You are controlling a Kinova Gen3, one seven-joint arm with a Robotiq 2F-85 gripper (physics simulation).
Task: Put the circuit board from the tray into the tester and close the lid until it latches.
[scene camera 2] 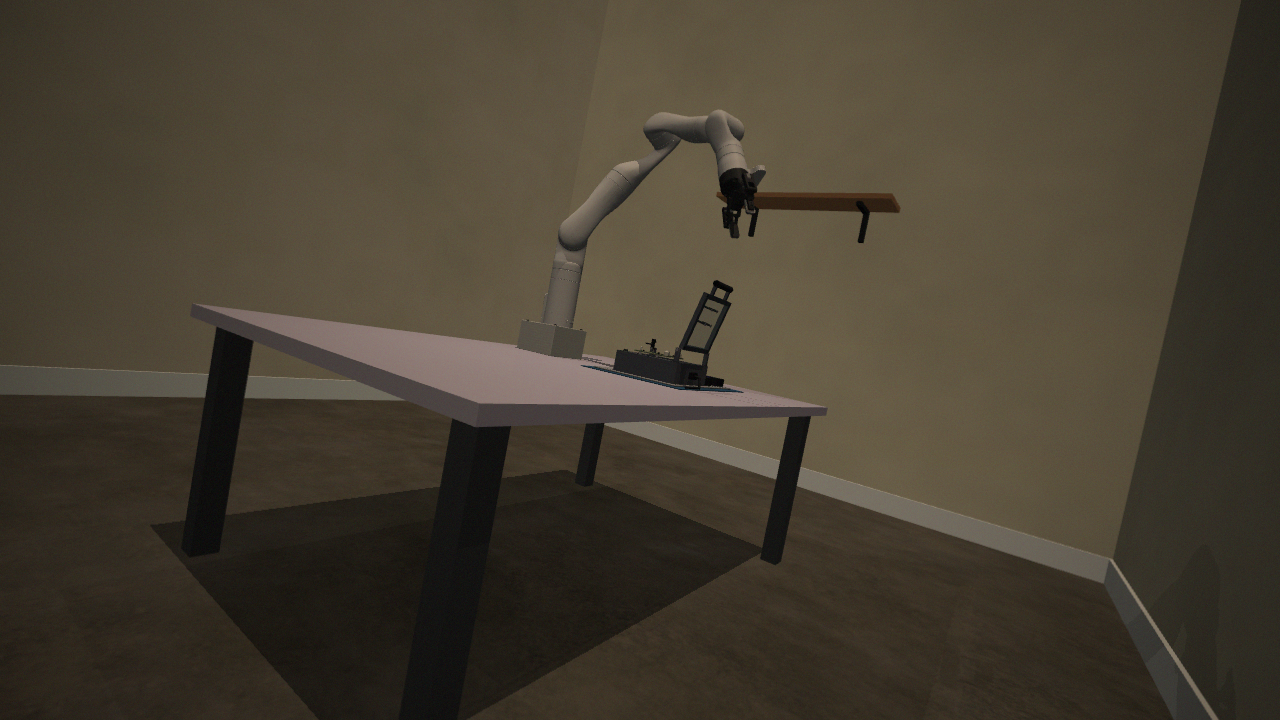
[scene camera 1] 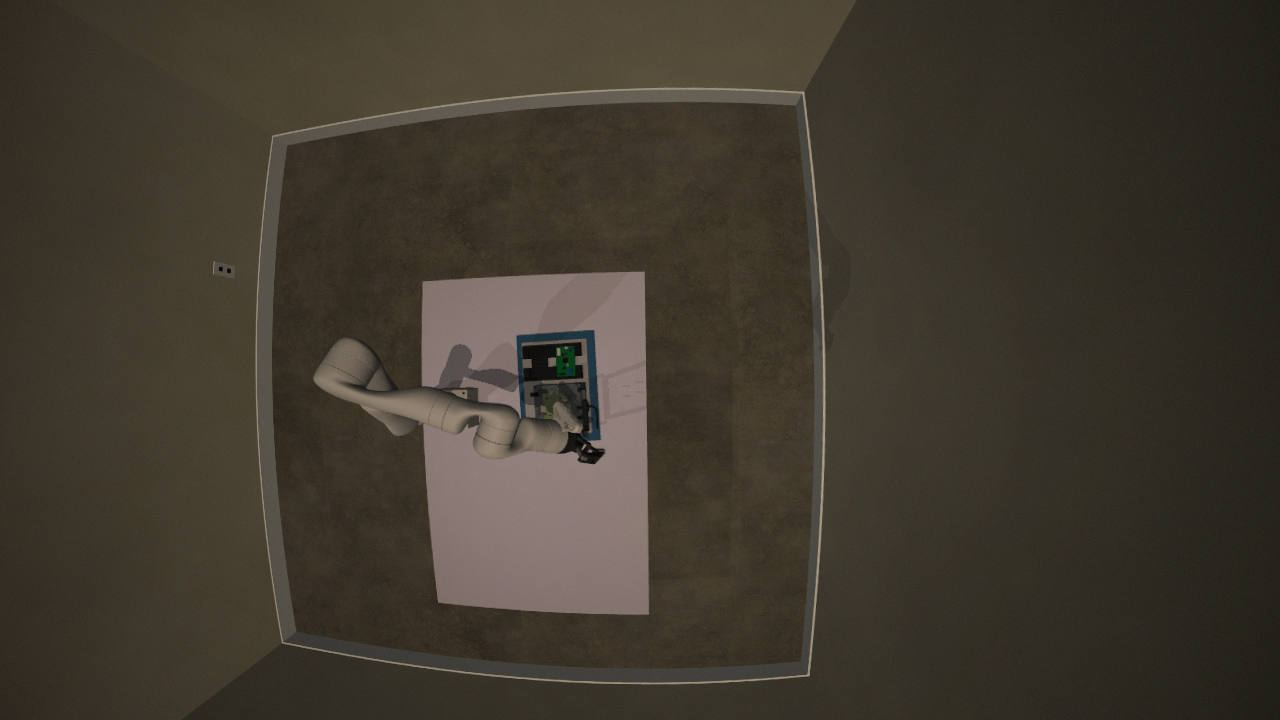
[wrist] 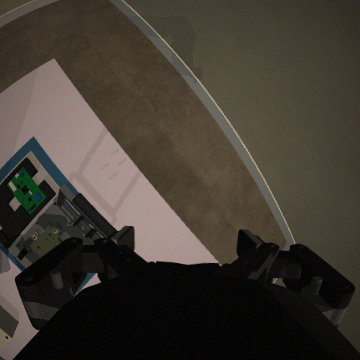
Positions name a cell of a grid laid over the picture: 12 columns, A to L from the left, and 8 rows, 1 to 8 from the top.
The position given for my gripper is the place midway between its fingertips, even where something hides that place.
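Note:
My gripper (scene camera 2: G3) is open with nothing in it, and I can also see the gripper (scene camera 1: F5) here and the gripper (wrist: G6) here. There's a green circuit board (wrist: A5) as well, plus a tester lid (scene camera 2: G4), and that lid (wrist: C5) shows again here.

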